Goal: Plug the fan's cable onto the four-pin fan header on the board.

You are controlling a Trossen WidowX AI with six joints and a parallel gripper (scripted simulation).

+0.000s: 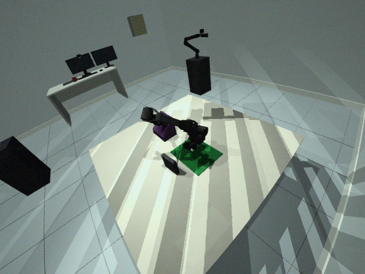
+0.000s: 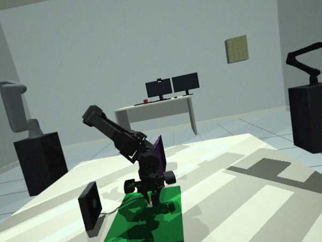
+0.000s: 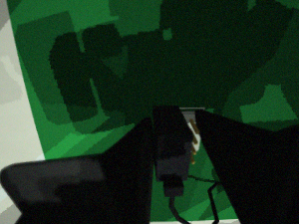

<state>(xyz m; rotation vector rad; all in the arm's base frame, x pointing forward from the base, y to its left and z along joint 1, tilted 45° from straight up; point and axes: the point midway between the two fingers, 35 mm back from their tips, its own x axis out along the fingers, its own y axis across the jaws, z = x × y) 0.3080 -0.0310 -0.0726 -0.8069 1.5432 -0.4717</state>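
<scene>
The black fan plug lies 10 mm behind my gripper tip and 10 mm above it. The rest, counted from my gripper tip: green board (30 mm ahead, 20 mm to the right, 30 mm below); then black fan (20 mm ahead, 220 mm to the right, 40 mm above); then pale header (10 mm behind, 10 mm to the right, 20 mm below).
</scene>
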